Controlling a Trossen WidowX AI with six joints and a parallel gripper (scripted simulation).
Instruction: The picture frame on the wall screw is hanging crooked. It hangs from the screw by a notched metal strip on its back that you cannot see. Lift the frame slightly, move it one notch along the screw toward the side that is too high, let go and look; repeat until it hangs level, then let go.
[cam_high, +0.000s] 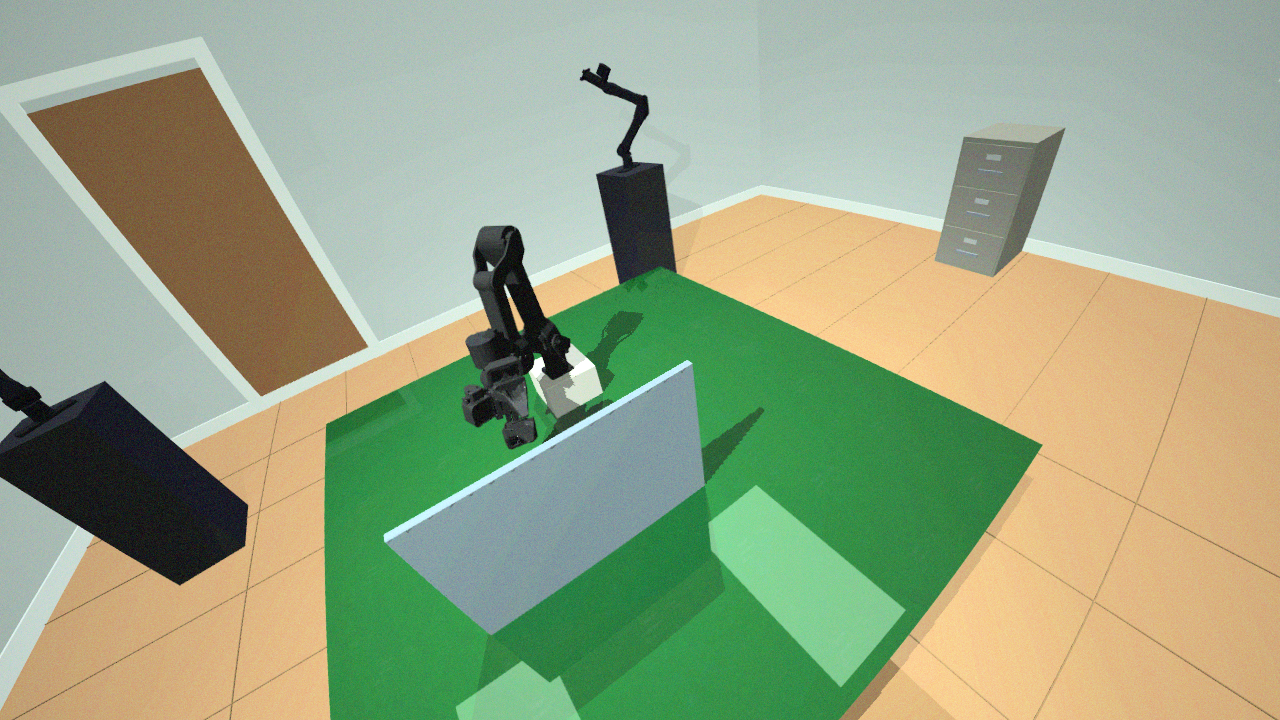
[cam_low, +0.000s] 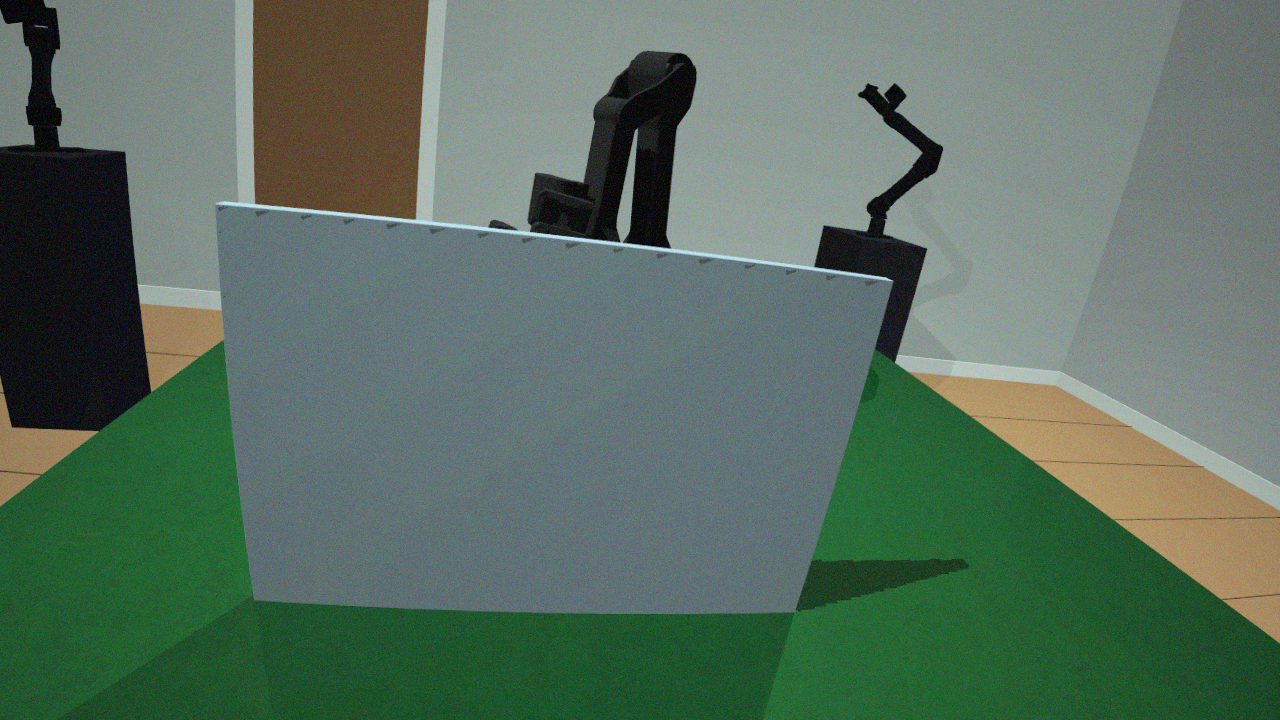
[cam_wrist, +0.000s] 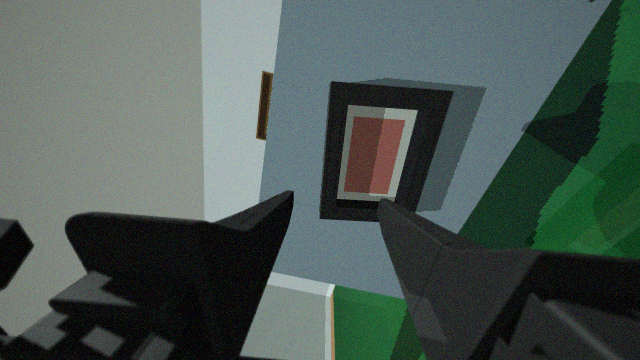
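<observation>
The picture frame lies 13 cm ahead of my gripper tip, 5 cm below it and 2 cm to the right of it. Round my gripper tip: wall panel 14 cm ahead, 7 cm below.
</observation>
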